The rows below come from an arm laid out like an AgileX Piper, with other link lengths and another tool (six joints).
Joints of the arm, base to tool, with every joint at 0 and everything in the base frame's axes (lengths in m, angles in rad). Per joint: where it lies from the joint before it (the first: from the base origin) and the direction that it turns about. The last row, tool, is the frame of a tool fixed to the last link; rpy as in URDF.
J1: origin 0 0 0.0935 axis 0 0 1
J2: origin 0 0 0 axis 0 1 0
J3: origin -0.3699 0 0.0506 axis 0 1 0
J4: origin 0.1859 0 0.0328 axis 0.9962 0 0.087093
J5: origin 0 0 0 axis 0 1 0
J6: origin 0.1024 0 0.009 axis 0.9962 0 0.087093
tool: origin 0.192 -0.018 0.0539 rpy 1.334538 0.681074 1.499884
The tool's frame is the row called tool.
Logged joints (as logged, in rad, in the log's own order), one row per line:
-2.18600 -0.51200 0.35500 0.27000 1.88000 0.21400
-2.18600 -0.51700 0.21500 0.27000 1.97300 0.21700
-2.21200 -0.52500 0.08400 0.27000 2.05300 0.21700
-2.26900 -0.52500 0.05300 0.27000 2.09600 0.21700
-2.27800 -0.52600 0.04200 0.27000 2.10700 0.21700
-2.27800 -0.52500 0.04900 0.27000 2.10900 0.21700
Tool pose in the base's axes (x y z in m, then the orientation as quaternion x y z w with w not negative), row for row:
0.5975 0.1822 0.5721 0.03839 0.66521 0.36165 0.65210
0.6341 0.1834 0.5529 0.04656 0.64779 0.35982 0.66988
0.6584 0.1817 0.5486 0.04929 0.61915 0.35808 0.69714
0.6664 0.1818 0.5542 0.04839 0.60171 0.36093 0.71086
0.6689 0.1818 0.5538 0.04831 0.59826 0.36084 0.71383
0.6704 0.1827 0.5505 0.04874 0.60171 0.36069 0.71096
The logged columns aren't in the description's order. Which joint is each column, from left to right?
Columns, left to right: J3, J6, J5, J1, J2, J4.
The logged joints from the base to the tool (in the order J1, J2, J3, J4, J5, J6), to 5 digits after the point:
0.27000 1.88000 -2.18600 0.21400 0.35500 -0.51200
0.27000 1.97300 -2.18600 0.21700 0.21500 -0.51700
0.27000 2.05300 -2.21200 0.21700 0.08400 -0.52500
0.27000 2.09600 -2.26900 0.21700 0.05300 -0.52500
0.27000 2.10700 -2.27800 0.21700 0.04200 -0.52600
0.27000 2.10900 -2.27800 0.21700 0.04900 -0.52500

